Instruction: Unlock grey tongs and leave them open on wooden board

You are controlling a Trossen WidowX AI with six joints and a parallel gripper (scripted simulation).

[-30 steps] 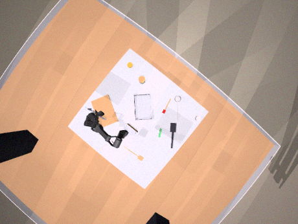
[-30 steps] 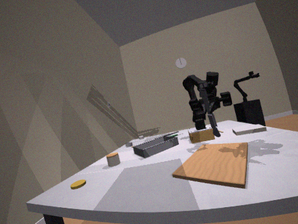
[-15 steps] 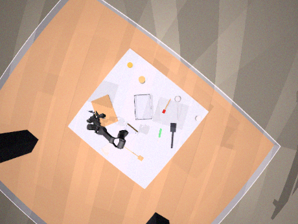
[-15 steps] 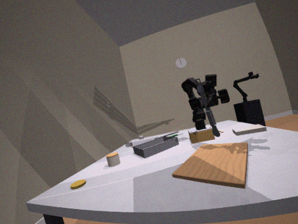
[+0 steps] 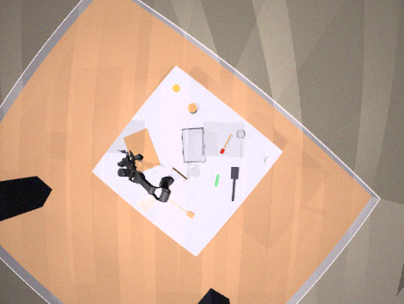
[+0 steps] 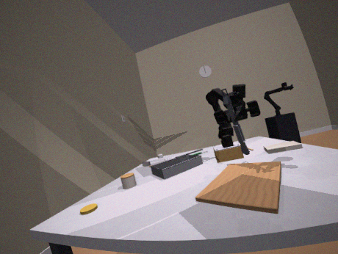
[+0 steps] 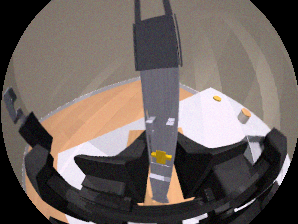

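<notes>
My gripper tip is 230 mm above the wooden board. Round my gripper tip: yellow lock piece: 30 mm to the right, 20 mm behind, 10 mm above; then roasting tin: 370 mm to the right, 320 mm ahead, 210 mm below; then white slab: 350 mm behind, 320 mm to the right, 230 mm below.
</notes>
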